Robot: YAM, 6 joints.
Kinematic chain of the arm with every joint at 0, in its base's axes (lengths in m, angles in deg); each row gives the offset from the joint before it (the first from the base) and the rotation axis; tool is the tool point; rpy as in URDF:
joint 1: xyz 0 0 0.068 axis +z
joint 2: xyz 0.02 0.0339 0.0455 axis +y
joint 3: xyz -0.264 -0.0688 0 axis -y
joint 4: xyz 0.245 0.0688 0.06 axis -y
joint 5: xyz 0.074 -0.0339 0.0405 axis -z
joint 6: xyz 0.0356 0 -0.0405 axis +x
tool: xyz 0 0 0 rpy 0 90 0
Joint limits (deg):
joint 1: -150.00..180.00
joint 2: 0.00..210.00
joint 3: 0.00..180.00
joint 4: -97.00..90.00
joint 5: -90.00..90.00
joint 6: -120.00..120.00
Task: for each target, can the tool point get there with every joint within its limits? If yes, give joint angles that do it. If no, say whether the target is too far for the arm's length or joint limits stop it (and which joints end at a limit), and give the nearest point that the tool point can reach.
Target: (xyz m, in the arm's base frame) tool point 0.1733 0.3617 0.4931
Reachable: yes | joints -112.60 25.95 152.27 -42.10 -36.19 -85.60
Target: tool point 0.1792 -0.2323 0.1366
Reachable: yes | joints -46.62 117.19 70.09 -82.02 55.37 0.27
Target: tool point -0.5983 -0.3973 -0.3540
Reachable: no: too far | nearest point -0.4524 -0.3004 -0.2289 | short by 0.215 m
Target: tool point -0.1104 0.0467 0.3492
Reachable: yes | joints 155.09 43.89 61.71 -64.42 -6.64 -69.34
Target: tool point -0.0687 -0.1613 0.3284
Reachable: yes | joints -123.35 49.65 27.00 58.00 -61.49 47.38
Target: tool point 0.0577 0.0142 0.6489
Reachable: yes | joints -20.45 62.20 110.32 19.12 -70.13 -41.13
